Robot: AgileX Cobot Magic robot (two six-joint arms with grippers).
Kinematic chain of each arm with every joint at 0, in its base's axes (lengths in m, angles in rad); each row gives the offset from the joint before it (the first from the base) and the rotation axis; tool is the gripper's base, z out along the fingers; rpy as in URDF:
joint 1: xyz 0 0 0.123 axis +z
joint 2: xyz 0 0 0 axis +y
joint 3: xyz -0.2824 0 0.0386 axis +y
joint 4: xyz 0.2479 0 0.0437 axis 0.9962 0 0.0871
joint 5: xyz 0 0 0 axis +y
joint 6: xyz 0.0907 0 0.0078 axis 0.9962 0 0.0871
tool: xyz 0 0 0 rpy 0 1.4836 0
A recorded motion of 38 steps. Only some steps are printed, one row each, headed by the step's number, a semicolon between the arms.
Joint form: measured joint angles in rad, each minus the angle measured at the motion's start. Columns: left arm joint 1, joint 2, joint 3, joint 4, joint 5, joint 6; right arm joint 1, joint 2, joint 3, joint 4, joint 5, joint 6.
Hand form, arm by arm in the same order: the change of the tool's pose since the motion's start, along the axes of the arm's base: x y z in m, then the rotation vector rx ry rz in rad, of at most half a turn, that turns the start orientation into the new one. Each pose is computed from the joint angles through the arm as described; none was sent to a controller.
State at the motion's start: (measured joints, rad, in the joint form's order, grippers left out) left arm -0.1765 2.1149 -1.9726 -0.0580 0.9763 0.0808; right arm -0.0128 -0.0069 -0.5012 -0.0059 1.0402 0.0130
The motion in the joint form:
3: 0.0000 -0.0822 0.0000 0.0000 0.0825 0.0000; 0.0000 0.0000 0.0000 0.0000 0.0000 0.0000
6: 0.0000 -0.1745 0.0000 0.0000 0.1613 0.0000; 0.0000 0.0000 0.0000 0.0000 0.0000 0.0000
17: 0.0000 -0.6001 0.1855 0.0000 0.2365 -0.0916; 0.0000 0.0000 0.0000 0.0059 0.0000 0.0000
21: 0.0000 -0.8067 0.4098 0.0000 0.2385 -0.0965; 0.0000 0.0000 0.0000 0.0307 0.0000 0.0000
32: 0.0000 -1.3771 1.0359 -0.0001 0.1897 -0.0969; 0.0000 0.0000 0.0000 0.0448 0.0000 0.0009
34: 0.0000 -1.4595 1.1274 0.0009 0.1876 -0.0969; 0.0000 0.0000 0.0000 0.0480 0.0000 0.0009
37: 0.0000 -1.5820 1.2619 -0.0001 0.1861 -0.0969; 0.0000 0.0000 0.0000 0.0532 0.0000 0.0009
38: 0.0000 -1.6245 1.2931 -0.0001 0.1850 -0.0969; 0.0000 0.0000 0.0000 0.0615 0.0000 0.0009
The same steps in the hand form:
3: -0.0201 0.0033 0.0346 0.0000 0.0002 -0.0048; 0.0000 0.0000 0.0000 0.0000 0.0000 0.0000
6: -0.0448 0.0076 0.0719 -0.0021 -0.0133 -0.0093; 0.0000 0.0000 0.0000 0.0000 0.0000 0.0000
17: -0.1655 0.0289 0.1726 -0.0815 -0.1619 0.0605; 0.0000 0.0005 0.0000 0.0049 -0.0001 0.0033
21: -0.2228 0.0392 0.1661 -0.0802 -0.1419 0.0649; 0.0000 0.0024 0.0000 0.0254 -0.0003 0.0172
32: -0.3626 0.0642 0.0885 -0.0797 -0.1349 0.0681; 0.0000 0.0035 0.0000 0.0379 -0.0005 0.0247
34: -0.3793 0.0672 0.0702 -0.0773 -0.1283 0.0686; 0.0000 0.0038 0.0001 0.0406 -0.0005 0.0265
37: -0.4019 0.0712 0.0408 -0.0761 -0.1178 0.0688; 0.0000 0.0042 0.0001 0.0449 -0.0006 0.0294
38: -0.4092 0.0725 0.0345 -0.0787 -0.1299 0.0685; 0.0000 0.0048 0.0001 0.0517 -0.0006 0.0341

